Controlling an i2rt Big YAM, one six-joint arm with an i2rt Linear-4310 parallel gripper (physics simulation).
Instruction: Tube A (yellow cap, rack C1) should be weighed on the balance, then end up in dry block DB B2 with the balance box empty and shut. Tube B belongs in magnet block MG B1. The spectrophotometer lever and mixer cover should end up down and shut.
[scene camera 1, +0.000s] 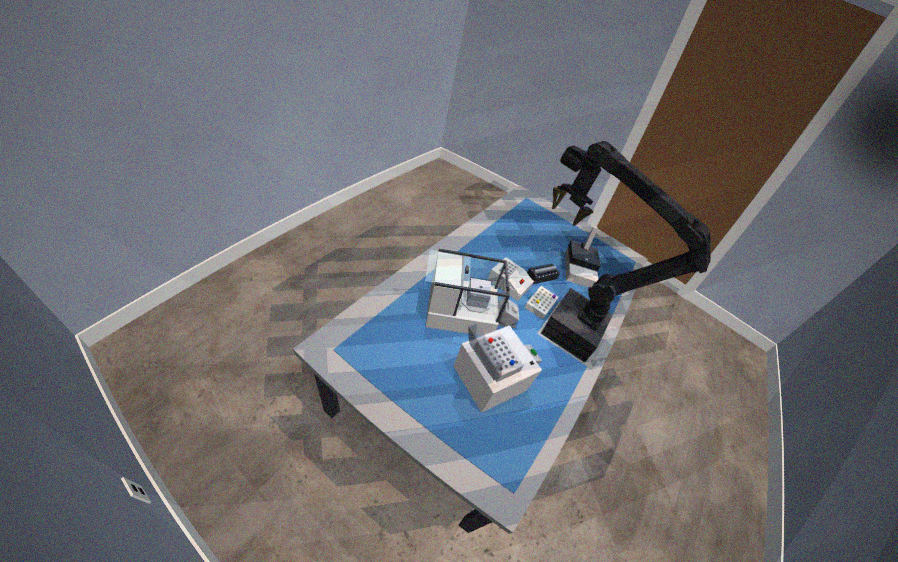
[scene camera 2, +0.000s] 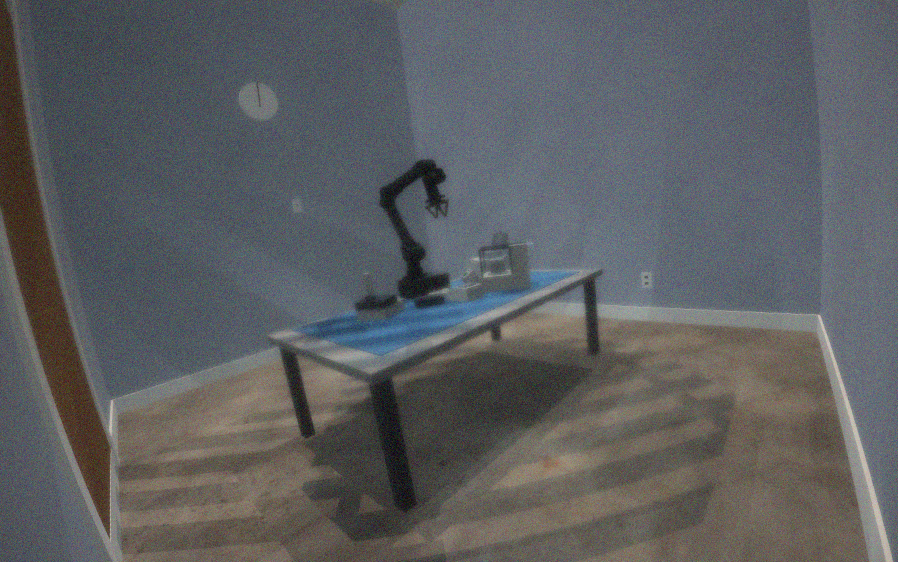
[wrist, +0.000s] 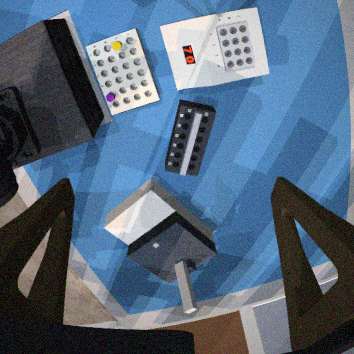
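Note:
My gripper (scene camera 1: 566, 214) (scene camera 2: 441, 213) (wrist: 173, 187) is open and empty, high above the table. In the wrist view, yellow-capped tube A (wrist: 117, 45) and a purple-capped tube (wrist: 110, 97) stand in the white rack (scene camera 1: 543, 301) (wrist: 154, 96). Which tube is B is unclear. The white dry block (scene camera 1: 513, 277) (wrist: 172, 55) reads 70; its wells look empty. The black magnet block (scene camera 1: 543, 272) (wrist: 193, 142) lies between it and the spectrophotometer (scene camera 1: 582, 268) (wrist: 150, 215), whose lever (scene camera 1: 590, 237) (wrist: 186, 290) sticks up. The balance box (scene camera 1: 447, 298) shows no tube clearly. The mixer (scene camera 1: 486, 384) cover seems raised.
The arm's dark base (scene camera 1: 572, 324) (wrist: 45, 90) stands beside the rack. Red and blue caps show on the mixer's top. A green button (scene camera 1: 533, 351) is beside the mixer. A small grey button box (scene camera 1: 509, 312) stands between the balance and the rack.

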